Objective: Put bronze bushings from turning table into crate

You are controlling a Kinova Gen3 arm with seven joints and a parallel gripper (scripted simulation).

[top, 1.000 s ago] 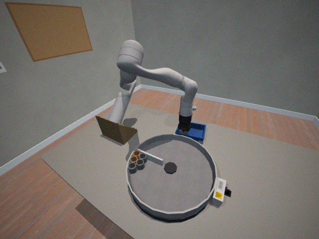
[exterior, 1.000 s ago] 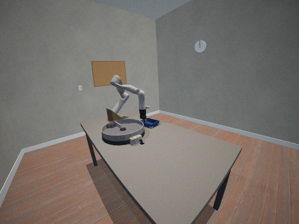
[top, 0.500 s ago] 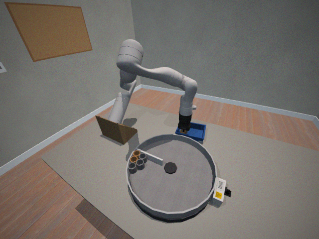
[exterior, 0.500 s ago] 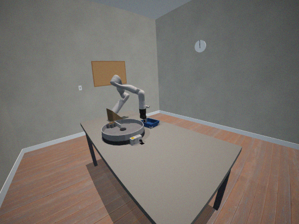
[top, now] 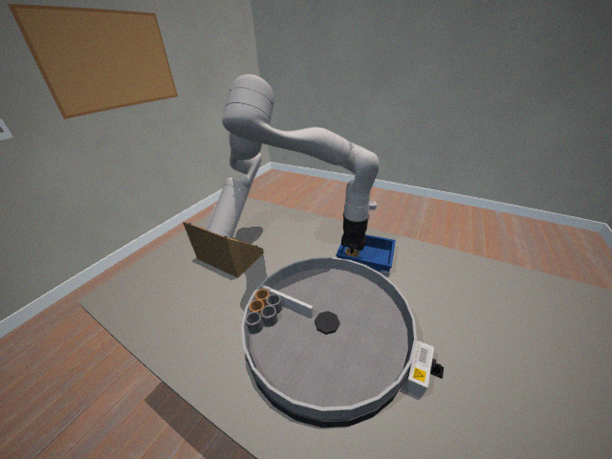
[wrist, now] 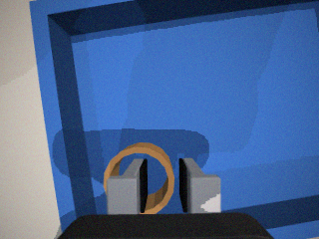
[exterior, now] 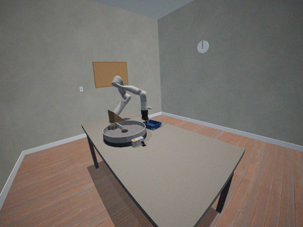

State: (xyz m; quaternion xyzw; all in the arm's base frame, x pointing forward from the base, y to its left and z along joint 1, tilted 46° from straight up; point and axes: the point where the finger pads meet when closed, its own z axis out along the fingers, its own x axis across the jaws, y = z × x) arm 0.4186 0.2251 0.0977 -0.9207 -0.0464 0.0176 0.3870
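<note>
Now: the blue crate 4 cm to the left of my hand, 3 cm ahead of it and 2 cm below it. From my hand the other things lie so: round grey turning table: 30 cm to the right, 6 cm ahead.
</note>
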